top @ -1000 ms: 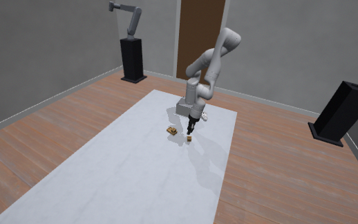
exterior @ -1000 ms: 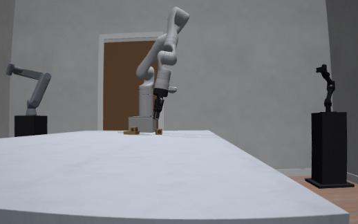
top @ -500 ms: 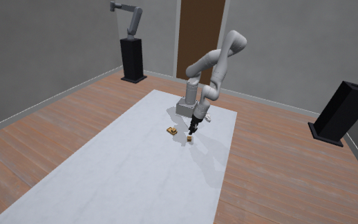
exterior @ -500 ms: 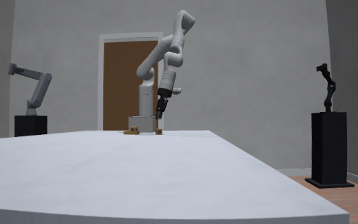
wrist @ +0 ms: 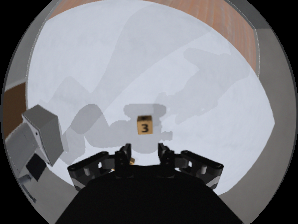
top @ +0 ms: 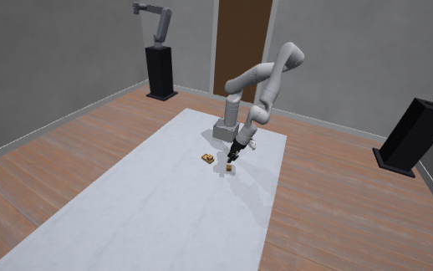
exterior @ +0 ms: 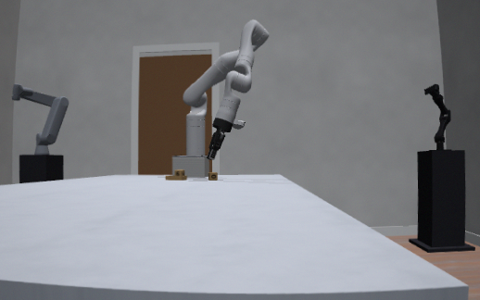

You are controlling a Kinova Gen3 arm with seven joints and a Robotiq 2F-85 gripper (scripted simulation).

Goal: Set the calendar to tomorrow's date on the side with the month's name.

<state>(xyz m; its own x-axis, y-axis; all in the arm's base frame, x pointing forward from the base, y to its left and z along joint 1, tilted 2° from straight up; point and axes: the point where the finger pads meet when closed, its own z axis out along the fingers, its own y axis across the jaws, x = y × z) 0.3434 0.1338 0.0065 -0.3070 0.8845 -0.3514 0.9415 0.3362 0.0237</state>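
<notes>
Right now the wooden digit cube is 80 mm below my hand. From my hand the other things lie so: wooden calendar tray: 150 mm to the right, 90 mm below, 20 mm behind.
</notes>
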